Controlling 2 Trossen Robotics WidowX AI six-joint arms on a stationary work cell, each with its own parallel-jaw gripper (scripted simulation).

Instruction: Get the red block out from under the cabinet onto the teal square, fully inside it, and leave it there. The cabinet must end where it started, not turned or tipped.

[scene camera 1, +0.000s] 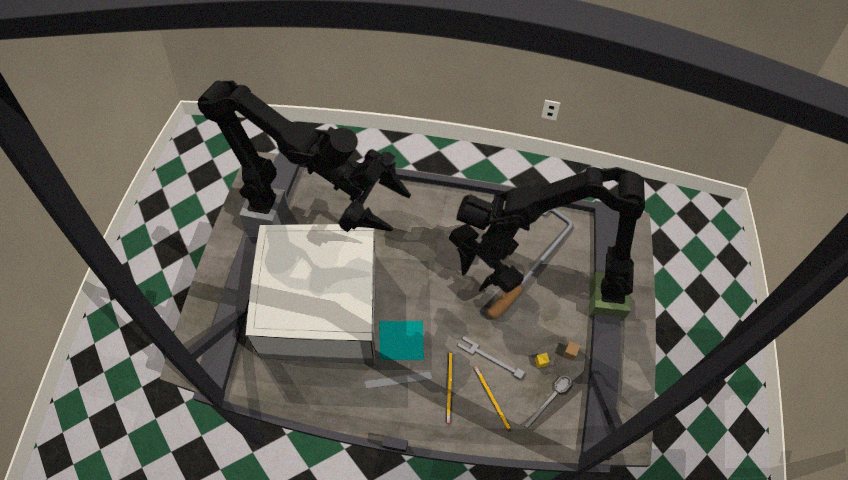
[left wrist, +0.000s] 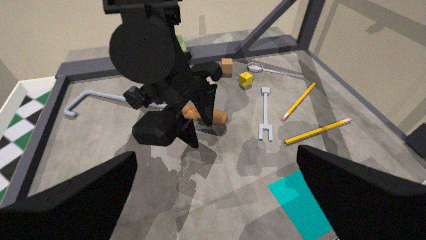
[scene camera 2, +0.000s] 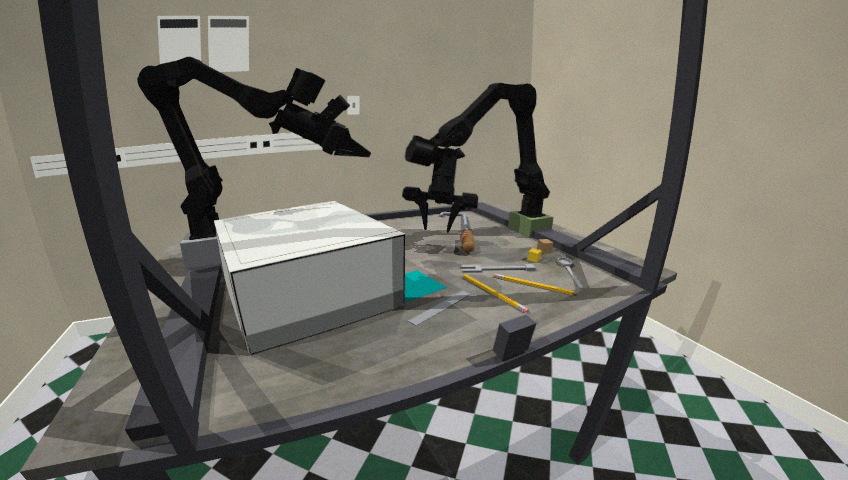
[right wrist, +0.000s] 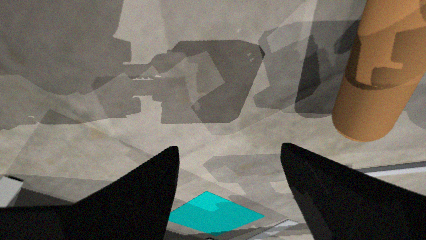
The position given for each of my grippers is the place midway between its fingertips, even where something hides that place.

Note:
In view: my left gripper (scene camera 1: 401, 213), my right gripper (scene camera 1: 471, 282), a white cabinet (scene camera 2: 295, 272) and a teal square (right wrist: 206, 209).
The white cabinet is seen too in scene camera 1 (scene camera 1: 311, 294). My left gripper is seen too in the left wrist view (left wrist: 217, 155) and in scene camera 2 (scene camera 2: 368, 153). My right gripper shows as well in the left wrist view (left wrist: 203, 136), in scene camera 2 (scene camera 2: 436, 231) and in the right wrist view (right wrist: 229, 152).

